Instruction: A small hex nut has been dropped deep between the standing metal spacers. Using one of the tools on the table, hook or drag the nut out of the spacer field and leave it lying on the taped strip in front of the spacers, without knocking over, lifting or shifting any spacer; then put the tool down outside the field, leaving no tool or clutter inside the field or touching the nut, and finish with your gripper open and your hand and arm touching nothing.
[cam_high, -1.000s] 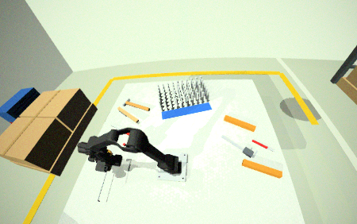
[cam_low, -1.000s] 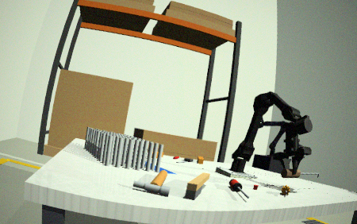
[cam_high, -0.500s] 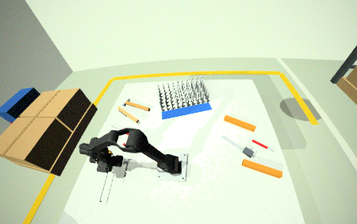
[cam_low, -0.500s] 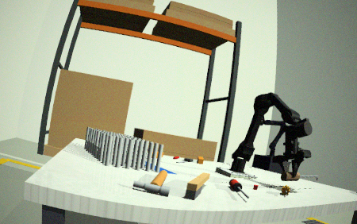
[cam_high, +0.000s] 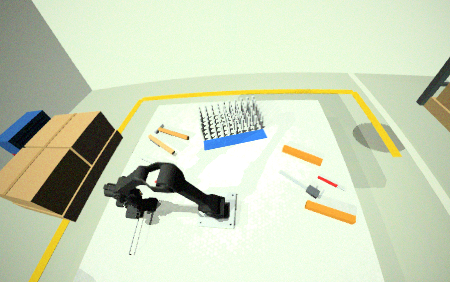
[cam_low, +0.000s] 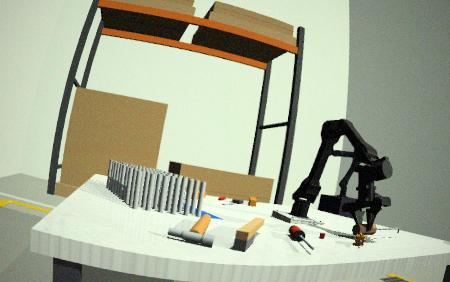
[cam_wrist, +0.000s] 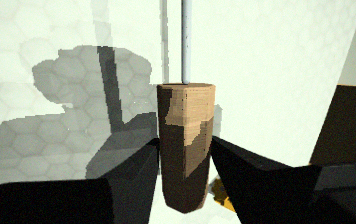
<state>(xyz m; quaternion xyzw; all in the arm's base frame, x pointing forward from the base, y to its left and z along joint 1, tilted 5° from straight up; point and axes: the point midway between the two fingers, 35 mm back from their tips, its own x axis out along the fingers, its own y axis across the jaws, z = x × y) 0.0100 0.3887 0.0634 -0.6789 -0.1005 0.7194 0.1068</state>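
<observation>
My gripper tip is now 11 cm past the tool with thin metal rod. Also, from my gripper tip: tiny red piece (16 cm ahead, 3 cm to the right, 2 cm below); red screwdriver (8 cm ahead, 97 cm to the right, 2 cm below); blue taped strip (44 cm ahead, 47 cm to the right, 3 cm below).
</observation>
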